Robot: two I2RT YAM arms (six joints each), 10 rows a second.
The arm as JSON. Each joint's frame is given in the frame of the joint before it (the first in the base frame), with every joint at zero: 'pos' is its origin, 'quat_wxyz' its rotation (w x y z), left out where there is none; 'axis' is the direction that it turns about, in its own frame. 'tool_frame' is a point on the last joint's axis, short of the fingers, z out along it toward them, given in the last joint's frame.
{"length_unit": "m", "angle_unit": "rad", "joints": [
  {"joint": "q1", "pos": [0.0, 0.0, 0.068], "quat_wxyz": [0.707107, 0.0, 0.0, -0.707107], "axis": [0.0, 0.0, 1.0]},
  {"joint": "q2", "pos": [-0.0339, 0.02, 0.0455], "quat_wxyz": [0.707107, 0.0, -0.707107, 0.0], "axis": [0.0, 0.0, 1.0]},
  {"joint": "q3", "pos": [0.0, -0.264, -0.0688], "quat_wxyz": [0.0, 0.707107, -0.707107, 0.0], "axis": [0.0, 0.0, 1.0]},
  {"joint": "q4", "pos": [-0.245, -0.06, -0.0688], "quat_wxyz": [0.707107, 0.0, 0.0, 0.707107], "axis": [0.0, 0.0, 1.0]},
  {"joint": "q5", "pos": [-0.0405, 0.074, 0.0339], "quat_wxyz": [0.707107, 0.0, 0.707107, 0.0], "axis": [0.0, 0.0, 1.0]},
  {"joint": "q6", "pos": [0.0, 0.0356, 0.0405], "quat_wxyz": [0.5, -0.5, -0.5, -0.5], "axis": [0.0, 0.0, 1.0]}
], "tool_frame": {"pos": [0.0, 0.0, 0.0]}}
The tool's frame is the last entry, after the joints.
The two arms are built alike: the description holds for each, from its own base.
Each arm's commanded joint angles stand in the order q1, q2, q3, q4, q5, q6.
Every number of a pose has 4 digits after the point.
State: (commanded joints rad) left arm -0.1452 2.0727 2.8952 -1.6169 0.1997 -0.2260; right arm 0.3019 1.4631 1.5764 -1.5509 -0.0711 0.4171
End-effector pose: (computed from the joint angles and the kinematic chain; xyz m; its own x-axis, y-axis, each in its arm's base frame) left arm 0.3414 -0.0571 0.4876 -0.7506 -0.1122 -0.6512 0.1141 0.9487 -0.2949; right arm 0.2311 0.0746 0.3547 -0.9890 0.1152 -0.0929 0.1040 0.9875 0.1182
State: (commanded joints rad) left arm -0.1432 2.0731 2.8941 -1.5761 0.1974 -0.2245; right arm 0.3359 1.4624 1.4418 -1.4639 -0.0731 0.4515
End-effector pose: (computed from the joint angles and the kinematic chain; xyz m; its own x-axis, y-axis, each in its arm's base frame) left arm 0.3449 -0.0568 0.4904 -0.7239 -0.1162 -0.6800 0.1232 0.9481 -0.2932; right arm 0.2324 0.0839 0.3218 -0.9924 0.1144 -0.0458 0.1093 0.9887 0.1031
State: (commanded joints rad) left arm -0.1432 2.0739 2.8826 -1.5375 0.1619 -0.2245; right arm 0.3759 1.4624 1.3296 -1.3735 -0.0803 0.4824
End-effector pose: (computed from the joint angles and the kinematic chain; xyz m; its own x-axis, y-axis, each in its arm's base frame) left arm 0.3500 -0.0563 0.4908 -0.7005 -0.1210 -0.7034 0.1066 0.9567 -0.2707; right arm 0.2308 0.0942 0.2937 -0.9943 0.1047 -0.0200 0.1022 0.9896 0.1008
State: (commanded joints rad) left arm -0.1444 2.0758 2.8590 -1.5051 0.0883 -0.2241; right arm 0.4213 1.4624 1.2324 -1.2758 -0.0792 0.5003
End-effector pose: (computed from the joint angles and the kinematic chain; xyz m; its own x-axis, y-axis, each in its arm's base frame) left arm 0.3570 -0.0551 0.4876 -0.6840 -0.1242 -0.7188 0.0583 0.9729 -0.2236; right arm 0.2277 0.1051 0.2693 -0.9968 0.0773 -0.0191 0.0750 0.9921 0.1004
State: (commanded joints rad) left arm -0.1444 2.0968 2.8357 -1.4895 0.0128 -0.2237; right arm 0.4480 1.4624 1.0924 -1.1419 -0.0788 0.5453
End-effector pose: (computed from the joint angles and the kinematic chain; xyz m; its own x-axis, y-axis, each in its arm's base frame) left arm 0.3694 -0.0542 0.4764 -0.6921 -0.1235 -0.7111 -0.0004 0.9853 -0.1707; right arm 0.2223 0.1100 0.2340 -0.9954 0.0953 -0.0096 0.0939 0.9908 0.0977
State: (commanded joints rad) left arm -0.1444 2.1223 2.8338 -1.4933 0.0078 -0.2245; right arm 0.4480 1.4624 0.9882 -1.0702 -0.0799 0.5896
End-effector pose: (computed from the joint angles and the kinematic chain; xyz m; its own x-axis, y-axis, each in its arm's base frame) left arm 0.3785 -0.0553 0.4666 -0.7130 -0.1213 -0.6906 -0.0096 0.9865 -0.1633; right arm 0.2148 0.1064 0.2080 -0.9900 0.1391 0.0224 0.1405 0.9868 0.0810
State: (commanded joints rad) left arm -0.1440 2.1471 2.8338 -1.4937 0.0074 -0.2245; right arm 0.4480 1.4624 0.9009 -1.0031 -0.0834 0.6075
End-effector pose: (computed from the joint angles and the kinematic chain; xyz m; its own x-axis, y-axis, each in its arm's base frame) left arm 0.3870 -0.0564 0.4574 -0.7299 -0.1191 -0.6731 -0.0143 0.9871 -0.1592; right arm 0.2073 0.1029 0.1868 -0.9867 0.1569 0.0425 0.1597 0.9845 0.0719
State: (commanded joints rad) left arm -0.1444 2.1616 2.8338 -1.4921 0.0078 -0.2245; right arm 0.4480 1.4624 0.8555 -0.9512 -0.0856 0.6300
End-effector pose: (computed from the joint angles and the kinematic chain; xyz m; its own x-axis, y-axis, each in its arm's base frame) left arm 0.3920 -0.0573 0.4521 -0.7385 -0.1176 -0.6639 -0.0156 0.9874 -0.1575; right arm 0.2044 0.1016 0.1760 -0.9831 0.1788 0.0401 0.1814 0.9804 0.0766
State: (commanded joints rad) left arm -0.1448 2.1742 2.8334 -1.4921 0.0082 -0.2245; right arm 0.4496 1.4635 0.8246 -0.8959 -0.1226 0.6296
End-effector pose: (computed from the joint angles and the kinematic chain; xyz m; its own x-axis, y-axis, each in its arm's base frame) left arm 0.3962 -0.0581 0.4473 -0.7471 -0.1160 -0.6545 -0.0170 0.9877 -0.1557; right arm 0.2036 0.1031 0.1688 -0.9838 0.1742 0.0429 0.1781 0.9767 0.1200
